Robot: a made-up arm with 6 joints. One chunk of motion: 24 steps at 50 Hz.
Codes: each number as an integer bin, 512 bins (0 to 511) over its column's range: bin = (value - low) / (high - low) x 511, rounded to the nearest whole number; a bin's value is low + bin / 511 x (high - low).
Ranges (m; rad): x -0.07..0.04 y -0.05..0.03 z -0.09..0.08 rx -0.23..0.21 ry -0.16..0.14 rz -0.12..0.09
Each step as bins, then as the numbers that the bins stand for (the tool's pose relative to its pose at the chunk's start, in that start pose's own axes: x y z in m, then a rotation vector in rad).
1 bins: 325 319 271 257 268 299
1 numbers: 0.0000 -0.0001 0.0002 -0.0087 -0.0027 0.0029
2 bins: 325 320 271 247 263 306
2 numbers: 0.0000 0.0001 0.0002 -0.0173 -0.0056 0.0058
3 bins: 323 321 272 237 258 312
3 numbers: -0.0005 0.0003 0.0005 -0.0259 -0.0085 0.0082
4 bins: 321 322 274 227 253 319
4 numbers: -0.0009 0.0004 0.0012 -0.0345 -0.0115 0.0111
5 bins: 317 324 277 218 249 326
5 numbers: -0.0018 0.0007 0.0022 -0.0423 -0.0138 0.0140
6 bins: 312 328 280 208 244 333
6 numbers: -0.0028 0.0014 0.0032 -0.0509 -0.0168 0.0168
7 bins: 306 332 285 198 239 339
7 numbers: -0.0041 0.0020 0.0048 -0.0595 -0.0197 0.0193
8 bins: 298 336 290 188 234 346
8 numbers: -0.0059 0.0026 0.0065 -0.0681 -0.0226 0.0222
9 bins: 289 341 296 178 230 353
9 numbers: -0.0078 0.0034 0.0085 -0.0767 -0.0250 0.0251
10 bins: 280 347 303 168 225 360
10 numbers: -0.0097 0.0043 0.0108 -0.0853 -0.0279 0.0279
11 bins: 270 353 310 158 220 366
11 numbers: -0.0119 0.0053 0.0131 -0.0940 -0.0308 0.0304
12 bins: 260 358 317 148 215 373
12 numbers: -0.0140 0.0060 0.0155 -0.1026 -0.0338 0.0333
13 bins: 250 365 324 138 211 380
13 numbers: -0.0162 0.0071 0.0178 -0.1112 -0.0361 0.0362
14 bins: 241 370 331 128 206 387
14 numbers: -0.0181 0.0079 0.0201 -0.1198 -0.0391 0.0390
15 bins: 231 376 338 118 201 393
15 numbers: -0.0203 0.0089 0.0224 -0.1284 -0.0420 0.0415
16 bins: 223 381 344 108 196 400
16 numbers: -0.0220 0.0096 0.0244 -0.1370 -0.0449 0.0444
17 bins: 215 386 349 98 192 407
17 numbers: -0.0237 0.0104 0.0261 -0.1456 -0.0473 0.0473
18 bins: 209 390 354 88 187 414
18 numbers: -0.0250 0.0111 0.0278 -0.1542 -0.0502 0.0501
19 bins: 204 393 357 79 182 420
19 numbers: -0.0261 0.0115 0.0288 -0.1620 -0.0532 0.0526
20 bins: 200 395 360 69 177 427
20 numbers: -0.0269 0.0118 0.0298 -0.1706 -0.0561 0.0555
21 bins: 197 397 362 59 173 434
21 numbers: -0.0276 0.0122 0.0304 -0.1792 -0.0584 0.0584
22 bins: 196 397 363 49 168 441
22 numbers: -0.0278 0.0122 0.0308 -0.1878 -0.0614 0.0612
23 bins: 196 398 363 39 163 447
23 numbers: -0.0278 0.0123 0.0308 -0.1964 -0.0643 0.0637
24 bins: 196 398 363 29 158 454
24 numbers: -0.0278 0.0123 0.0308 -0.2050 -0.0672 0.0666
